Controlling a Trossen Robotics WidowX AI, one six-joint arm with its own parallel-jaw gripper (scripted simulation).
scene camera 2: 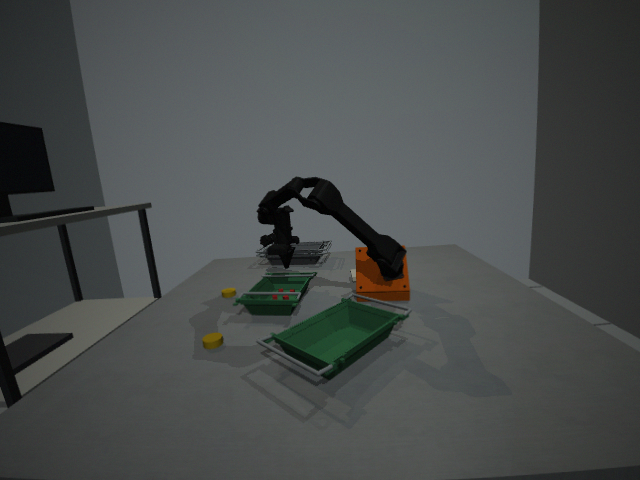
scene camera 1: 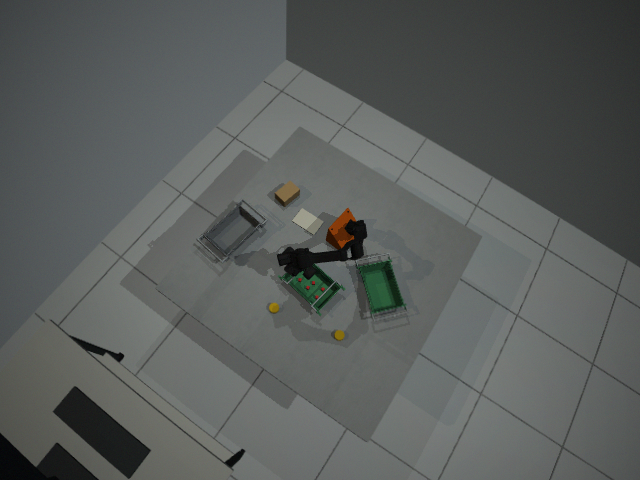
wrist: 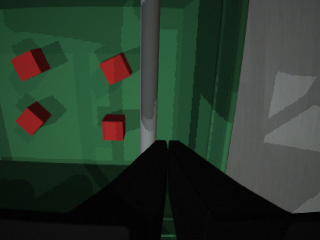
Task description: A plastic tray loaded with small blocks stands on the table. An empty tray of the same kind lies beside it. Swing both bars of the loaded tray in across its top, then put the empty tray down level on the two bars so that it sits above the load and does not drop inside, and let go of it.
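In scene camera 2 I see my gripper [scene camera 2: 286,268], which is shut and holds nothing, and with it a green tray [scene camera 2: 326,344]. Scene camera 1 gives me the tray [scene camera 1: 381,286] too. The wrist view shows me my gripper [wrist: 166,150], but the green tray is out of frame in the wrist view.
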